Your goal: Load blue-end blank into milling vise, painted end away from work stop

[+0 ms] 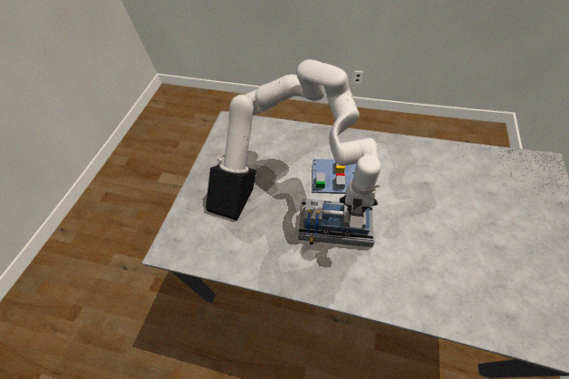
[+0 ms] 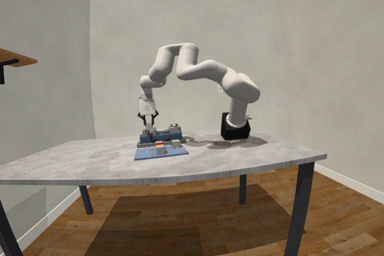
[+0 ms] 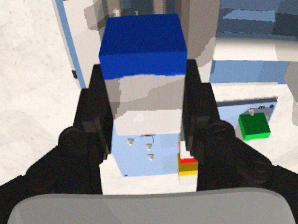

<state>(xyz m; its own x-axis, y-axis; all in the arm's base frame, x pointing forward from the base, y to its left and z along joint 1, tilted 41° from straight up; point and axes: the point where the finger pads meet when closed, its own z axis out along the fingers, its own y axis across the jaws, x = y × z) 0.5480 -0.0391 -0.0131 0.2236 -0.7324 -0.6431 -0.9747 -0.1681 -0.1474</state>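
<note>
My gripper is now 20 mm above the blue-ended blank. Also, from my hand: milling vise: 100 mm below, 70 mm behind, 10 mm to the right; then work stop rod: 50 mm to the left, 50 mm below, 10 mm behind; then fixed jaw: 60 mm below, 30 mm ahead, 10 mm to the left.
</note>
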